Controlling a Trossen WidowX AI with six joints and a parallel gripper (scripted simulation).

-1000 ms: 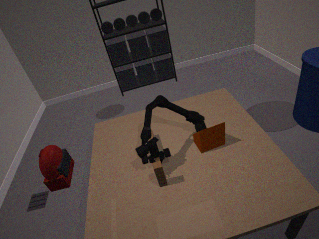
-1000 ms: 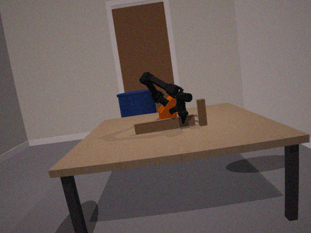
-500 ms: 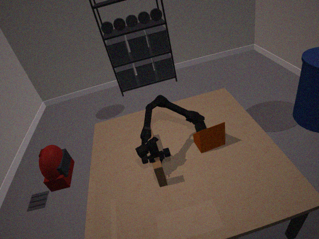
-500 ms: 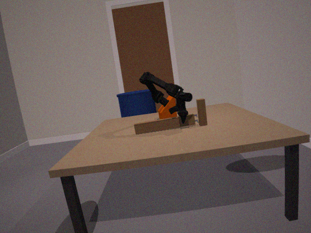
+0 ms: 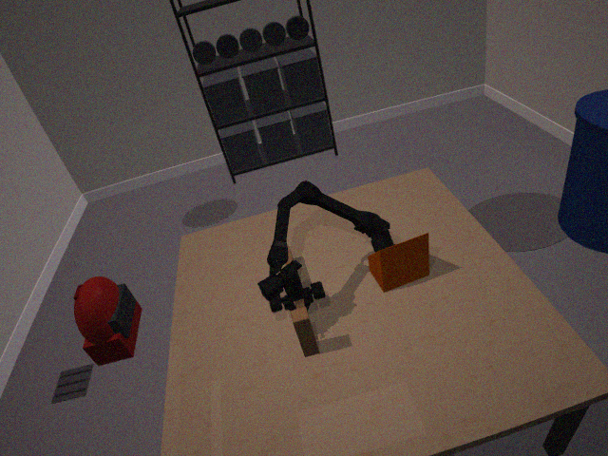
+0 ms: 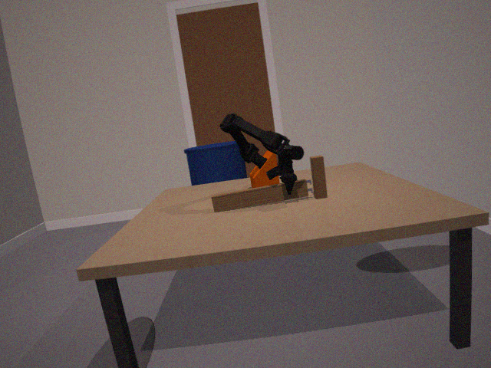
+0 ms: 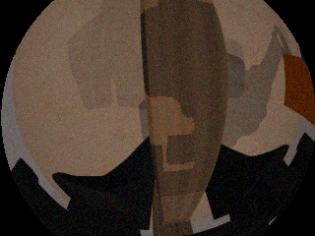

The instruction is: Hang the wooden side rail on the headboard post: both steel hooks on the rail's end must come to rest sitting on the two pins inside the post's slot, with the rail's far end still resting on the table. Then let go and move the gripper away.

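Right now the headboard post is 10 mm ahead of my gripper tip, 130 mm to the left of it and 50 mm above it.
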